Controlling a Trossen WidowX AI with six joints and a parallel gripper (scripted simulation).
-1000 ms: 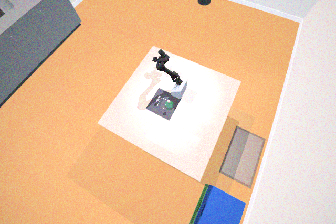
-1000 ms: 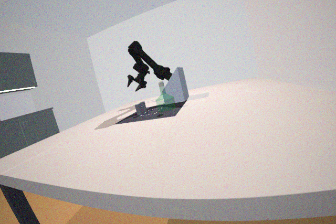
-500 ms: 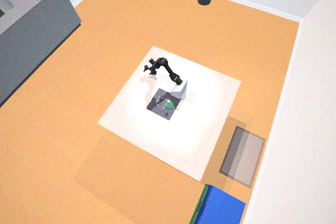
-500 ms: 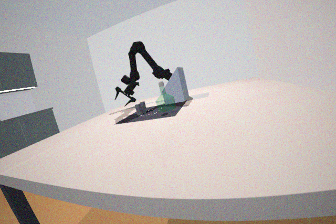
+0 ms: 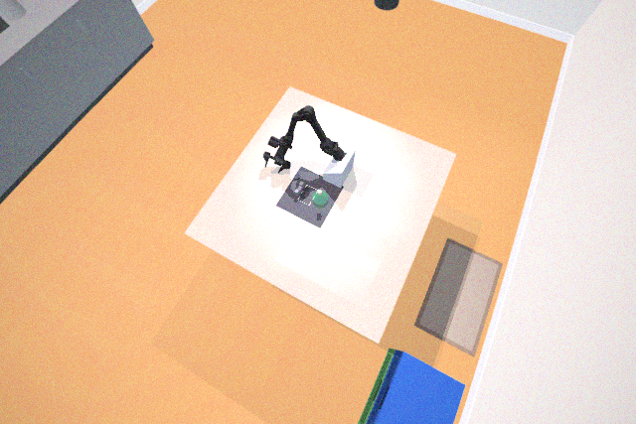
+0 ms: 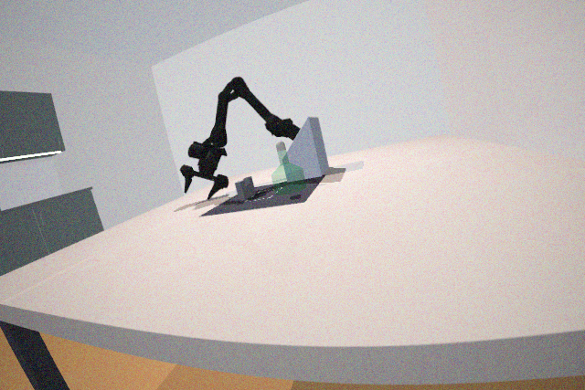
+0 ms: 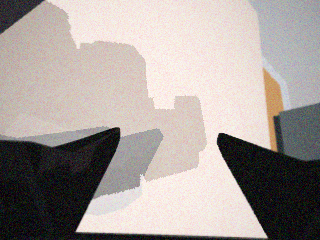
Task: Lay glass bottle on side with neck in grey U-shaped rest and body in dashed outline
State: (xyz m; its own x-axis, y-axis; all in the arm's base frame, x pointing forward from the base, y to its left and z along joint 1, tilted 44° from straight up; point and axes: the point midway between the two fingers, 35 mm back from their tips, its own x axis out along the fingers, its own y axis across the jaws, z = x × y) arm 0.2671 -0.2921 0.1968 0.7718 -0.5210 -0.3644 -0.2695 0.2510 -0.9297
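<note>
The green glass bottle is 10 mm behind my gripper tip, 380 mm to the left of it and 60 mm above it. Round my gripper tip: dark grey mat 310 mm to the left, 30 mm below.
</note>
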